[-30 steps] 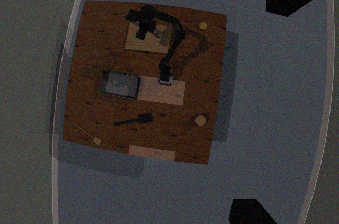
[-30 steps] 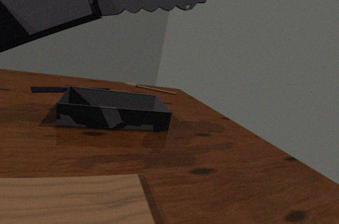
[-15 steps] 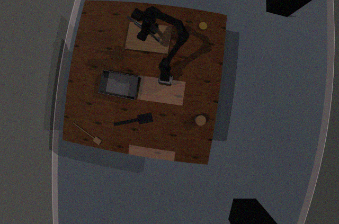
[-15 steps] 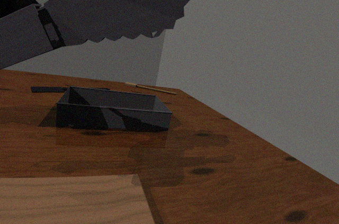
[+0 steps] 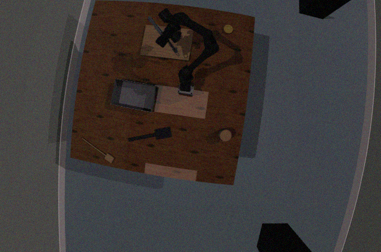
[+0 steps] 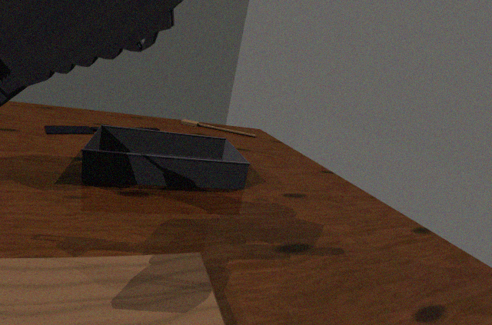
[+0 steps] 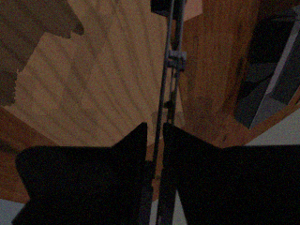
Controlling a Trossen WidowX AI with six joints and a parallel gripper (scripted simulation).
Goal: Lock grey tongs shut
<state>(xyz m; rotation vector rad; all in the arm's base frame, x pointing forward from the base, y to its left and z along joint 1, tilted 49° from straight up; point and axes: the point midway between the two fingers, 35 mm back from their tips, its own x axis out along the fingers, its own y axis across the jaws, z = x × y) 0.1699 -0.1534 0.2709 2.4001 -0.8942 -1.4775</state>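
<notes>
Now: gripper tip 12 cm above the light wooden board and 3 cm to the left of it. The rest, counted from my gripper tip: black spatula 65 cm to the left, 12 cm below, 2 cm ahead; then small yellow cylinder 44 cm behind, 20 cm to the right, 12 cm below; then grey roasting tin 38 cm to the left, 18 cm ahead, 10 cm below.
</notes>
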